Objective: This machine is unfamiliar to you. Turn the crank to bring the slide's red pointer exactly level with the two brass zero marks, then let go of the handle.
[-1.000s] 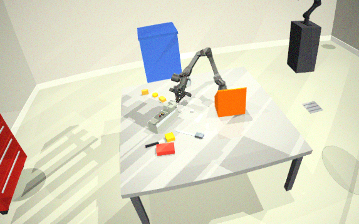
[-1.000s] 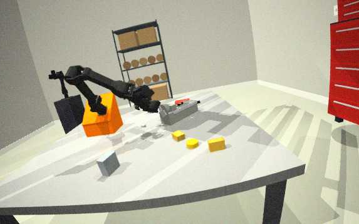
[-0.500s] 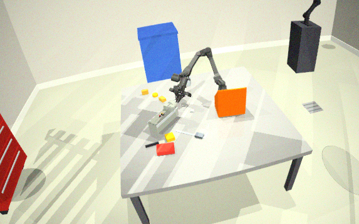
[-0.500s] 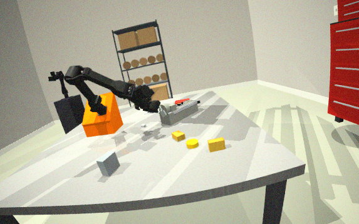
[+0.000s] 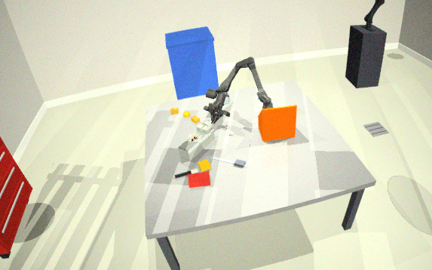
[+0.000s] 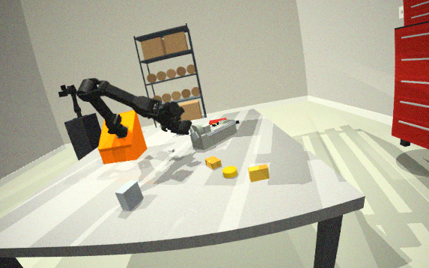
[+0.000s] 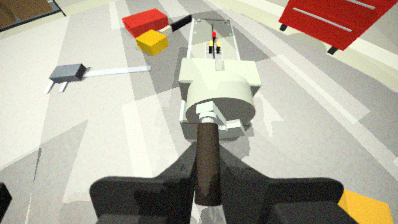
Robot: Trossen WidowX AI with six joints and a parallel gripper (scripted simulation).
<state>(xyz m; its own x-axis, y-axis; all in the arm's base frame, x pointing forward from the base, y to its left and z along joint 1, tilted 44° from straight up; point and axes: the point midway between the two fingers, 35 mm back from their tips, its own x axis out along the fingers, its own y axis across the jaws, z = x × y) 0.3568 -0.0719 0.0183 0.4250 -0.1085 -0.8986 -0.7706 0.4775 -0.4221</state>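
Right now the dark brown crank handle is 30 mm above my gripper tip, 10 mm to the right of it and 10 mm behind it. From my gripper tip the other things lie so: yellow block: 310 mm to the left, 80 mm below, 80 mm ahead; then grey cube: 410 mm to the right, 140 mm behind, 60 mm below; then red pointer: 140 mm to the left, 140 mm ahead, 10 mm below.
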